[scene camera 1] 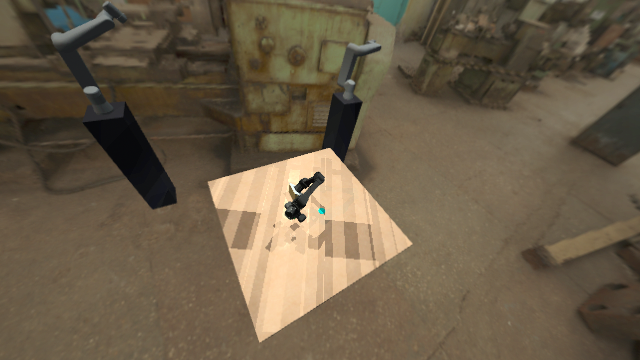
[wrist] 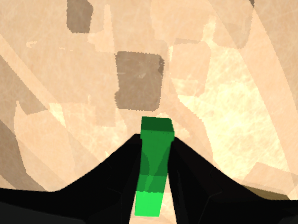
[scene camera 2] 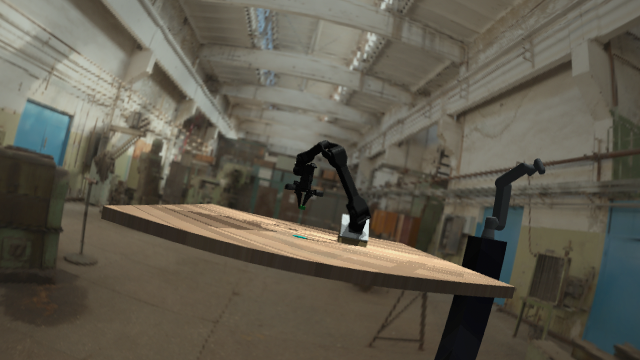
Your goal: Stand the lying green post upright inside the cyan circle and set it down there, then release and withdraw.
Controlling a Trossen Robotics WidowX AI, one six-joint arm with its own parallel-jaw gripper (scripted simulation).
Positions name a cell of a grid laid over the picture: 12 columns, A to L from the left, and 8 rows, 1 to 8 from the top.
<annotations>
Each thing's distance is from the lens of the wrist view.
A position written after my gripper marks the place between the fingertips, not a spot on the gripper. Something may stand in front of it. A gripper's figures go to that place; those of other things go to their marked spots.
my gripper (wrist: G6): 10 cm
green post (wrist: G5): 8 cm
</annotations>
